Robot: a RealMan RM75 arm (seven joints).
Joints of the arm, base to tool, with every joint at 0 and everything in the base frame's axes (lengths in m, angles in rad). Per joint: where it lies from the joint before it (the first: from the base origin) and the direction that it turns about. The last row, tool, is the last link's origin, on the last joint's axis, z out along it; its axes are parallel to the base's.
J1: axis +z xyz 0 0 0.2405
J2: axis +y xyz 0 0 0
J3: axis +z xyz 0 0 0.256
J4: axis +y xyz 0 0 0
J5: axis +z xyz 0 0 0.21
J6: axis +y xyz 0 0 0
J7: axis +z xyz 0 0 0.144
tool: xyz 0 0 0
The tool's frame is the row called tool.
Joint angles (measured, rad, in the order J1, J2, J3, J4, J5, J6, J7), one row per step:
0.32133 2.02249 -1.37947 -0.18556 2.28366 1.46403 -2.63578
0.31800 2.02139 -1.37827 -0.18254 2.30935 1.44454 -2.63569
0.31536 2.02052 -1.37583 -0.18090 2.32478 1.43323 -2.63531
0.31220 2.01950 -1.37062 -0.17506 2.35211 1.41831 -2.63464
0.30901 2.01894 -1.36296 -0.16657 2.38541 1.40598 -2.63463
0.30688 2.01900 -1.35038 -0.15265 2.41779 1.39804 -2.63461
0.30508 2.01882 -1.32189 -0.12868 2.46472 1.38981 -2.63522
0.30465 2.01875 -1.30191 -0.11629 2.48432 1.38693 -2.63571
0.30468 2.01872 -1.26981 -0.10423 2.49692 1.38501 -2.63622
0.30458 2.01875 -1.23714 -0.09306 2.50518 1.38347 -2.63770
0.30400 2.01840 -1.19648 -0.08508 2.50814 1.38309 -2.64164
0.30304 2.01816 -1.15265 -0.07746 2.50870 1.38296 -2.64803
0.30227 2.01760 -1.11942 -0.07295 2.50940 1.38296 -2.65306
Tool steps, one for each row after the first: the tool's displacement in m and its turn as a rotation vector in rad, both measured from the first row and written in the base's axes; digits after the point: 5 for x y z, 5 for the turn. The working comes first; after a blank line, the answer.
Tool pose at each row, in the base's axes (x y z in m, rotation vector in rad; the steps are taken from these numbers as rounded here):
0.31140 0.26361 -0.03319 -2.27453 0.29910 0.88808
0.31561 0.26569 -0.03100 -2.24581 0.32362 0.86966
0.31841 0.26685 -0.02929 -2.22650 0.33918 0.85892
0.32282 0.26853 -0.02634 -2.19211 0.36607 0.84589
0.32754 0.27013 -0.02262 -2.14909 0.39577 0.83649
0.33253 0.27100 -0.01886 -2.10259 0.42866 0.83055
0.34048 0.27217 -0.01208 -2.02485 0.47690 0.82390
0.34453 0.27263 -0.00835 -1.98402 0.49949 0.82113
0.34872 0.27337 -0.00376 -1.93787 0.52064 0.81932
0.35266 0.27373 0.00040 -1.89558 0.53872 0.81680
0.35645 0.27438 0.00557 -1.85045 0.55006 0.81426
0.36034 0.27471 0.01081 -1.80470 0.55879 0.81005
0.36324 0.27502 0.01513 -1.76975 0.56348 0.80687

0.00421 0.00208 0.00219 0.01996 -0.00123 -0.03183
0.00701 0.00324 0.00390 0.03326 -0.00111 -0.05216
0.01142 0.00492 0.00685 0.05599 0.00330 -0.08584
0.01614 0.00652 0.01057 0.08434 0.01289 -0.12323
0.02113 0.00739 0.01433 0.11347 0.02686 -0.16289
0.02908 0.00856 0.02111 0.16312 0.05156 -0.22416
0.03313 0.00902 0.02484 0.18967 0.06471 -0.25454
0.03732 0.00976 0.02943 0.22096 0.07963 -0.28571
0.04126 0.01012 0.03359 0.25001 0.09259 -0.31391
0.04505 0.01077 0.03876 0.28428 0.10452 -0.33890
0.04894 0.01110 0.04400 0.32034 0.11486 -0.36318
0.05184 0.01141 0.04832 0.34870 0.12238 -0.38047

